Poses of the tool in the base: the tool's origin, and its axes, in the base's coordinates. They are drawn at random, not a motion.
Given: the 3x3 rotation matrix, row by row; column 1 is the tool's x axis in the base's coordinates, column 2 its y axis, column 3 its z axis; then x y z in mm. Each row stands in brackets.
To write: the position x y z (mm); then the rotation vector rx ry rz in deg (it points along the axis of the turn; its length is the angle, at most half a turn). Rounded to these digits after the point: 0 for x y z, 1 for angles.
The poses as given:
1: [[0.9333 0.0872 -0.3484], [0.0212 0.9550 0.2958], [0.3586 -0.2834 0.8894]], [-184 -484 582]
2: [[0.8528 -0.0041 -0.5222], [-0.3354 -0.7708 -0.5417], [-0.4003 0.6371 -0.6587]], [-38 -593 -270]
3: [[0.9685 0.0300 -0.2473], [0.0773 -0.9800 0.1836], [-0.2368 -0.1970 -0.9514]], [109 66 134]
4: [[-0.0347 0.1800 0.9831], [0.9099 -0.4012 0.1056], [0.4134 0.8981 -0.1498]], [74 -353 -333]
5: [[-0.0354 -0.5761 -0.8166], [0.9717 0.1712 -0.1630], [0.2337 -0.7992 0.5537]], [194 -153 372]
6: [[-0.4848 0.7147 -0.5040], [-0.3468 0.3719 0.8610], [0.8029 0.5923 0.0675]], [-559 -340 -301]
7: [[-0.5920 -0.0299 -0.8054], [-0.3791 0.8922 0.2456], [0.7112 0.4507 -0.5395]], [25 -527 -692]
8: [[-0.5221 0.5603 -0.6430], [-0.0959 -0.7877 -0.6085], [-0.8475 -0.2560 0.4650]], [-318 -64 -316]
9: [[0.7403 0.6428 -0.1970], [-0.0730 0.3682 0.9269], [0.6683 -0.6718 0.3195]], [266 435 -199]
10: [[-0.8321 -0.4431 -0.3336], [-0.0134 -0.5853 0.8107], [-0.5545 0.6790 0.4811]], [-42 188 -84]
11: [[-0.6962 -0.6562 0.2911], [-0.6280 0.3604 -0.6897], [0.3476 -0.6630 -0.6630]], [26 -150 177]
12: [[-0.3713 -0.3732 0.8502], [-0.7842 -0.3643 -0.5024], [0.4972 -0.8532 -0.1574]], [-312 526 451]
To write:
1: -184 -484 582 -17.2 -21.0 -2.0
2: -38 -593 -270 136.1 -14.1 -38.2
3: 109 66 134 -167.6 -4.6 20.8
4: 74 -353 -333 92.6 66.6 85.3
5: 194 -153 372 -31.9 -52.6 77.5
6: -559 -340 -301 -19.2 -93.1 -75.7
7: 25 -527 -692 16.8 -123.9 -28.5
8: -318 -64 -316 71.8 41.6 -133.6
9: 266 435 -199 -63.5 -34.4 -28.4
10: -42 188 -84 -43.5 73.0 142.0
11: 26 -150 177 69.3 -146.8 73.0
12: -312 526 451 -87.6 88.1 -102.6
